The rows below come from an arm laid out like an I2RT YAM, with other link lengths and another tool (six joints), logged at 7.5 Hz.
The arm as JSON. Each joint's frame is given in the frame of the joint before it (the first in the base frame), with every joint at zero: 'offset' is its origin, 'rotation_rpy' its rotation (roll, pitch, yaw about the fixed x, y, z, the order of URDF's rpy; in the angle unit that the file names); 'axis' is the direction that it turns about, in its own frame. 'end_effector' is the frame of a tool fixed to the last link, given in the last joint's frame.
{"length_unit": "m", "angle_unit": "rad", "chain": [
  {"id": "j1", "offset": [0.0, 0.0, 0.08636], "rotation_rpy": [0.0, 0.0, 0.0], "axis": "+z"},
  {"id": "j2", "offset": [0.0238, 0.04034, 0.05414], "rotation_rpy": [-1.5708, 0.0, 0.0], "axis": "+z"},
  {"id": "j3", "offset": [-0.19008, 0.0, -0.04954], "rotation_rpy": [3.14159, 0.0, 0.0], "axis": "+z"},
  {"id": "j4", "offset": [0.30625, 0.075, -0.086], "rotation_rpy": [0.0, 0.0, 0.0], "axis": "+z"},
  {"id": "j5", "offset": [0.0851, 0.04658, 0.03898], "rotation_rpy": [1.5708, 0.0, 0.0], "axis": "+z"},
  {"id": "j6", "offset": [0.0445, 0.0, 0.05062], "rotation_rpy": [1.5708, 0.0, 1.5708], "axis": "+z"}
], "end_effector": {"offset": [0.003, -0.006, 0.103], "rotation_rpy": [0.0, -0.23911, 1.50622]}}
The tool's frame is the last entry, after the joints.
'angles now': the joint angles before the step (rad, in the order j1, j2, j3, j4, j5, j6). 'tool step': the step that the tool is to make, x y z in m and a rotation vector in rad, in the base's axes. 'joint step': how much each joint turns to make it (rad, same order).
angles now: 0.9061, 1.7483, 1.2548, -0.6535, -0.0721, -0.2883
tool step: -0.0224, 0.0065, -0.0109, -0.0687, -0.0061, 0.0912
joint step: 0.0563, 0.0382, 0.0240, -0.0404, 0.0287, -0.0499
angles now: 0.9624, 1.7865, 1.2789, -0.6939, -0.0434, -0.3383
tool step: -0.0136, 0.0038, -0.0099, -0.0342, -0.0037, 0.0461
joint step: 0.0348, 0.0255, 0.0041, -0.0056, 0.0168, -0.0183
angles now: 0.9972, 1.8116, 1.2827, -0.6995, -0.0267, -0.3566
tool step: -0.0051, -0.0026, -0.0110, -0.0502, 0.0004, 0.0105
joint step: 0.0152, 0.0373, 0.0176, -0.0230, 0.0267, -0.0040
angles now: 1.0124, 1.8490, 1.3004, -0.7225, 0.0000, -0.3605
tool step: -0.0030, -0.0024, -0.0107, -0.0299, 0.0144, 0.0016
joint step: 0.0043, 0.0334, 0.0113, -0.0108, 0.0042, 0.0016
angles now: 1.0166, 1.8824, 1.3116, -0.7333, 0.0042, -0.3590
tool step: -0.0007, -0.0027, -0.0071, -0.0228, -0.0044, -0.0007
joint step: 0.0036, 0.0171, 0.0001, -0.0001, 0.0163, 0.0001
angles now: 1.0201, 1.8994, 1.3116, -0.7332, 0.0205, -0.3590
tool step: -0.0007, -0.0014, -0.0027, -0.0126, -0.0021, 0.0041
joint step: 0.0022, 0.0072, 0.0014, -0.0037, 0.0077, -0.0039
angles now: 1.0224, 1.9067, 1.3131, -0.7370, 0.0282, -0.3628
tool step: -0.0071, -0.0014, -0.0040, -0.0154, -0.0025, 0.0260
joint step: 0.0144, -0.0026, -0.0146, 0.0005, 0.0071, -0.0136
